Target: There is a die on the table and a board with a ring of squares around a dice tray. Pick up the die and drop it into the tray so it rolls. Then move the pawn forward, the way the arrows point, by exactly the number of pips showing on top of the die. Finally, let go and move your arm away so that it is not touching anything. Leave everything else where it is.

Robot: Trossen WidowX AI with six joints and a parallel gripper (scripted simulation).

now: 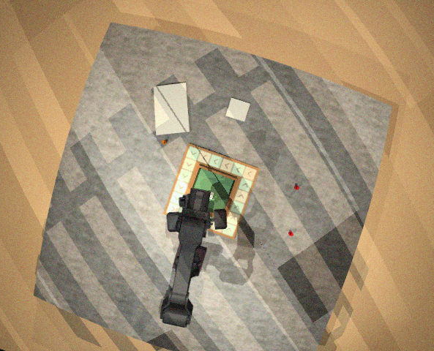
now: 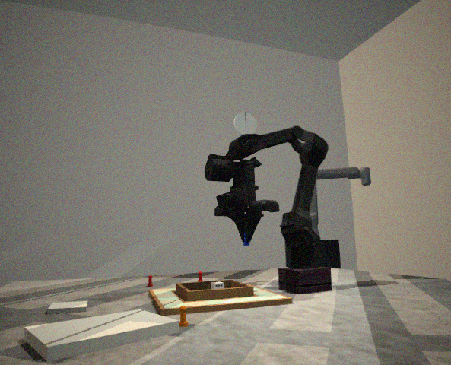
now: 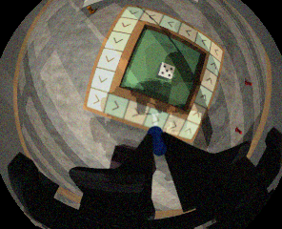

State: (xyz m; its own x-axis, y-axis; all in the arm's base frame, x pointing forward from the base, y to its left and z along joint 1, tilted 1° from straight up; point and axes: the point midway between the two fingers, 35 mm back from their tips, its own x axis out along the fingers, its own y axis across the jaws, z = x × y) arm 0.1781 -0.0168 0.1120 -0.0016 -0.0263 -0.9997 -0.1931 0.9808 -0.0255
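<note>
The white die lies 11 cm below my gripper tip, 8 cm ahead of it and 2 cm to the right of it. Also, from my gripper tip: orange pawn: 25 cm ahead, 17 cm to the left, 12 cm below; then blue pawn: 1 cm above; then green dice tray: 13 cm below, 9 cm ahead, 3 cm to the right.
</note>
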